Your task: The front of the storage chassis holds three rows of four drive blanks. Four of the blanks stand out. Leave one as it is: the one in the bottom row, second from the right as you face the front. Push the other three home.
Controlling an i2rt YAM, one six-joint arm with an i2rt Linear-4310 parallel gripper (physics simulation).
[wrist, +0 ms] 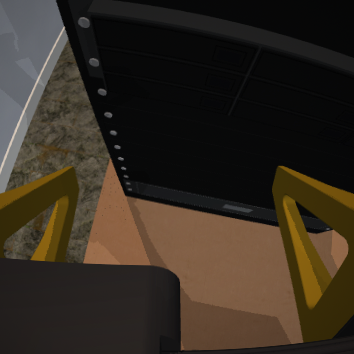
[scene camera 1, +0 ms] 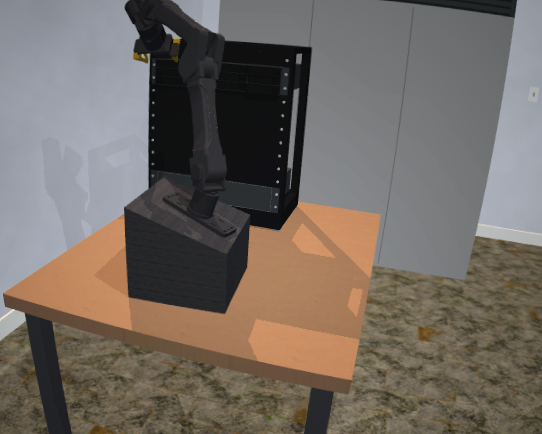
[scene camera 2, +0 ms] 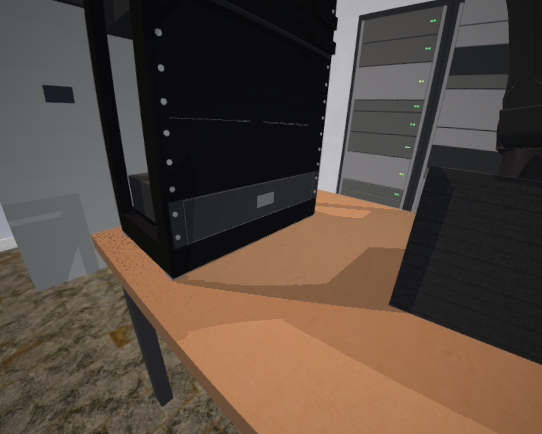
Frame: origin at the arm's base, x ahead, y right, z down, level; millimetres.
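Seen in the pictures: gripper, between the fingertips: (wrist: 175, 177) (scene camera 1: 162, 61); arm's base, origin of its link: (scene camera 1: 198, 215) (scene camera 2: 514, 197).
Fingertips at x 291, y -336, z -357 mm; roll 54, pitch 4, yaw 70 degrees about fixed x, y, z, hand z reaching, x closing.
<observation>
Offsets run from my fingertips to a thing's top centre. "*": to the spot under its first point. Level surfaces: height alone.
The storage chassis (scene camera 1: 250, 79) (scene camera 2: 300, 22) (wrist: 175, 57) is a very dark unit high in the black rack. In the wrist view, faint seams outline drive blanks @[* dx +90, dy -35, dz +16 mm] (wrist: 170, 44) in rows, some with small square marks. They are too dark to tell which stand out and which are flush. My gripper (scene camera 1: 159, 55) (wrist: 175, 177) is open and empty, with its yellow fingers wide apart. It is raised near the rack's upper left in scene camera 1, in front of the chassis. The arm hides part of the chassis there. The gripper does not show in scene camera 2.
The black rack (scene camera 1: 295, 125) (scene camera 2: 146, 130) (wrist: 92, 102) stands on the wooden table @[dz +556 mm] (scene camera 1: 300, 280) (scene camera 2: 260, 350) (wrist: 225, 265). A grey panel @[dx +137, dy +126, dz +399 mm] (scene camera 1: 250, 196) (scene camera 2: 225, 215) crosses its lower front. The arm's dark base block (scene camera 1: 180, 260) (scene camera 2: 475, 260) stands before the rack. Grey cabinets (scene camera 1: 360, 125) are behind.
</observation>
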